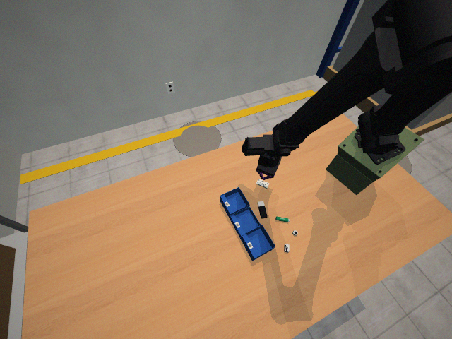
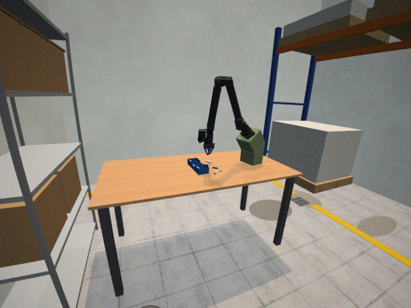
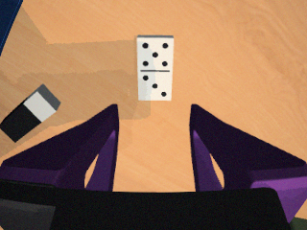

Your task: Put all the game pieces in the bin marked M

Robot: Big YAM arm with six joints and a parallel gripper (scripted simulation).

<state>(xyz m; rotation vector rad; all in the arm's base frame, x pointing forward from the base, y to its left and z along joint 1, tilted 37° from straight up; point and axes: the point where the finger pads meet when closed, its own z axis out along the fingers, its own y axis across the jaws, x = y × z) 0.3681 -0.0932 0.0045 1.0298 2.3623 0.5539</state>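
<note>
Now: the white domino 70 mm below my hand. From my hand the other things lie so: green cylinder 170 mm to the left, 70 mm below, 10 mm behind; blue bin 140 mm to the left, 130 mm ahead, 50 mm below; grey nut 230 mm to the left, 70 mm below, 40 mm behind.
</note>
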